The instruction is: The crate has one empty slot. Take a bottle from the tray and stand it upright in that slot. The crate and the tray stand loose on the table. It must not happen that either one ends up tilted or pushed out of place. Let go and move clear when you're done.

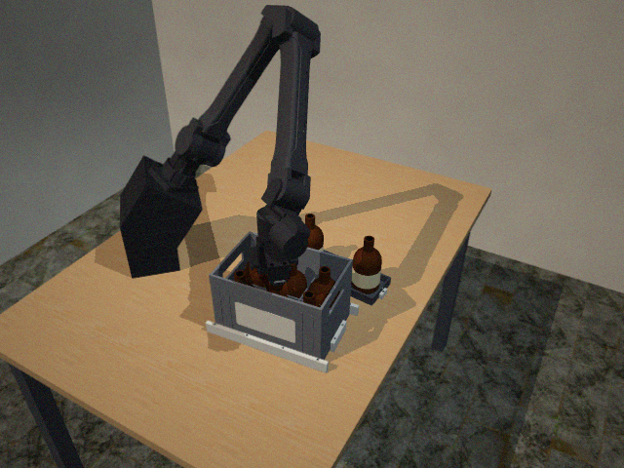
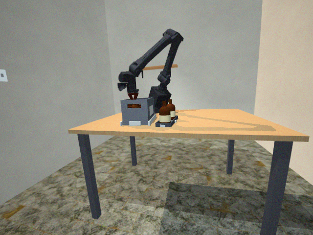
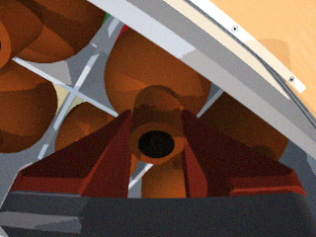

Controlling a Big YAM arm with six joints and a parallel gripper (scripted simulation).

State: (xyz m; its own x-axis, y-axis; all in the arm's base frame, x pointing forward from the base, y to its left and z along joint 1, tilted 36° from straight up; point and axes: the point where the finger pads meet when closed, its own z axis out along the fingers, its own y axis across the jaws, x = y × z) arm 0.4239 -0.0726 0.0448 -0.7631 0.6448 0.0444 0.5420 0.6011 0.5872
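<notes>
Right now the grey crate is 2 cm behind my hand, 4 cm to the left of it and 7 cm below it. The rest, counted from my hand: dark tray 4 cm behind, 27 cm to the left, 14 cm below.
</notes>
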